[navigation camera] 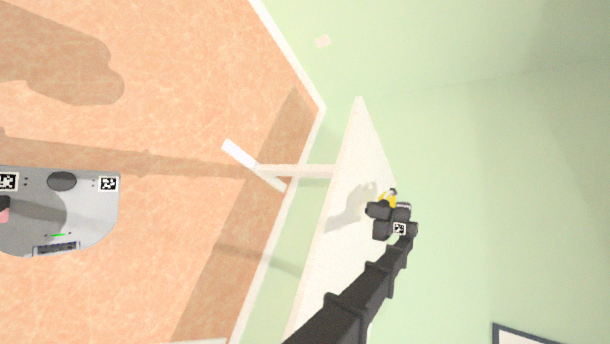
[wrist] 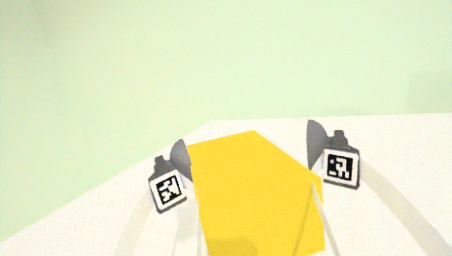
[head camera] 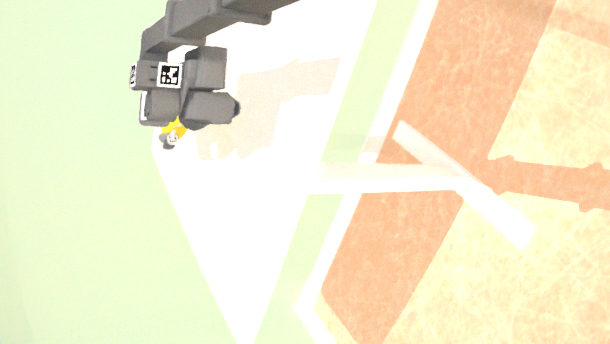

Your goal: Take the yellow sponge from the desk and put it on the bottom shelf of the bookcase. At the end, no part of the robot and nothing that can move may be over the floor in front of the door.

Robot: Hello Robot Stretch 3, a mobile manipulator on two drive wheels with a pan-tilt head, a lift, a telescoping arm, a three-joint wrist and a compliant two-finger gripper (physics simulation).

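Observation:
The yellow sponge (head camera: pixel 174 126) (navigation camera: pixel 387 198) (wrist: pixel 250 195) is between the two fingers of my gripper (head camera: pixel 170 136) (navigation camera: pixel 389 193) (wrist: pixel 246 147). In the wrist view the fingertips are against its left and right sides, and the gripper is shut on it. The gripper holds the sponge above the white desk (head camera: pixel 225 225) (navigation camera: pixel 361 145) (wrist: pixel 405 140), near its back edge, with the gripper's shadow apart from it on the top. The wrist hides part of the sponge in the head and navigation views. The bookcase and the door do not show.
A pale green wall (head camera: pixel 75 200) (navigation camera: pixel 450 150) (wrist: pixel 225 60) stands behind the desk. The desk's white leg (head camera: pixel 390 177) (navigation camera: pixel 295 170) and slanting foot (head camera: pixel 500 215) (navigation camera: pixel 240 153) stand over the orange floor. My base (navigation camera: pixel 95 210) is at the left in the navigation view. A dark-framed picture (navigation camera: pixel 520 336) shows at lower right.

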